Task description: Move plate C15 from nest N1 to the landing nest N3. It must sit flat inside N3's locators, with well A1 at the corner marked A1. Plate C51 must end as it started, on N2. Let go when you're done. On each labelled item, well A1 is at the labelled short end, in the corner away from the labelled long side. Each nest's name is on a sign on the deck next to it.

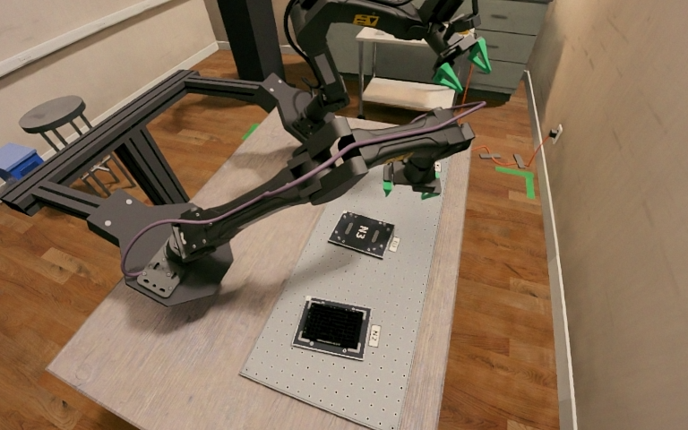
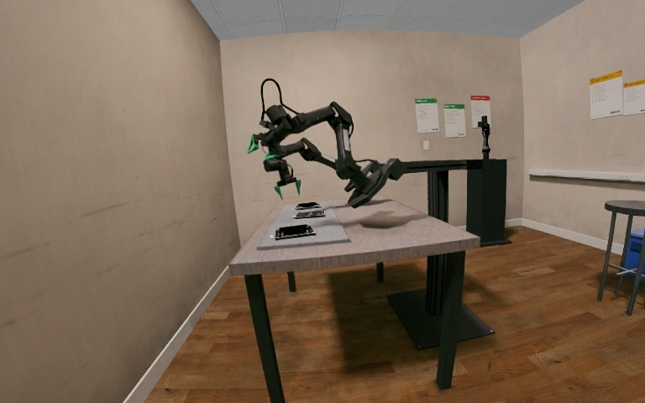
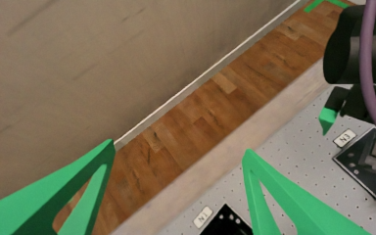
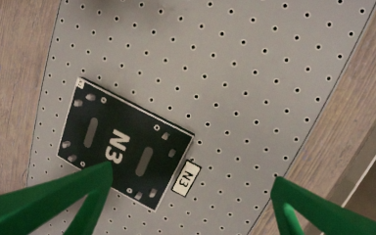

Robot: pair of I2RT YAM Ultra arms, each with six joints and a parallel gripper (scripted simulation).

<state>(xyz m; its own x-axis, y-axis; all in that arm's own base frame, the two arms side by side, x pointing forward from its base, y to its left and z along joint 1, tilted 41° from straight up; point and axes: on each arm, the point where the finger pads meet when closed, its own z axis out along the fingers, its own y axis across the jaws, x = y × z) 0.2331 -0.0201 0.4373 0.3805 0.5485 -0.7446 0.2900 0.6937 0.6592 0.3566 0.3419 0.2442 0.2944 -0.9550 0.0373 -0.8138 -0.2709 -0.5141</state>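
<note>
Right now the plate is 35 cm to the right of my right hand, 11 cm below it and 4 cm behind it.
</note>
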